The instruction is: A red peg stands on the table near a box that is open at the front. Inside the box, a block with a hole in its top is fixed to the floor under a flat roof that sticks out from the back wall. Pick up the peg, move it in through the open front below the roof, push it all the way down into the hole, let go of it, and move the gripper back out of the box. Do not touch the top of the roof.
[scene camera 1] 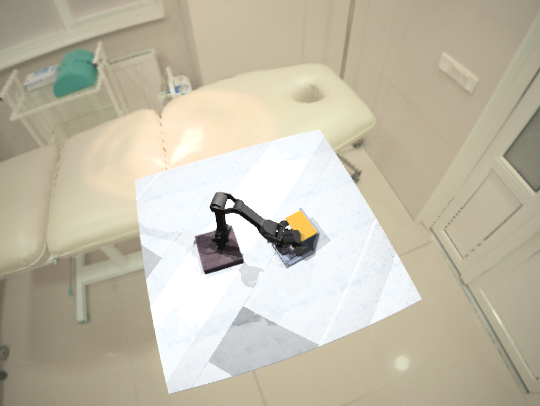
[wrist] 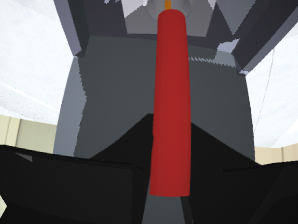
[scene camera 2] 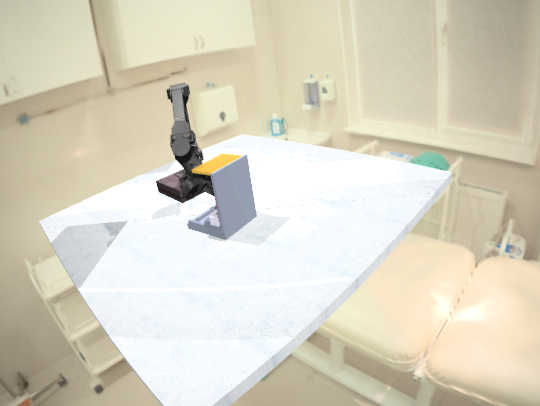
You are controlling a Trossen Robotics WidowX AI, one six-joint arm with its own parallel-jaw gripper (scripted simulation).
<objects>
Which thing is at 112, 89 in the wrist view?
A grey back wall.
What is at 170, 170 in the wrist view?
A red peg.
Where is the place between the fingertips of the gripper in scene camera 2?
At 223, 198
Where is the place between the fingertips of the gripper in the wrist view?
At 163, 123
</objects>
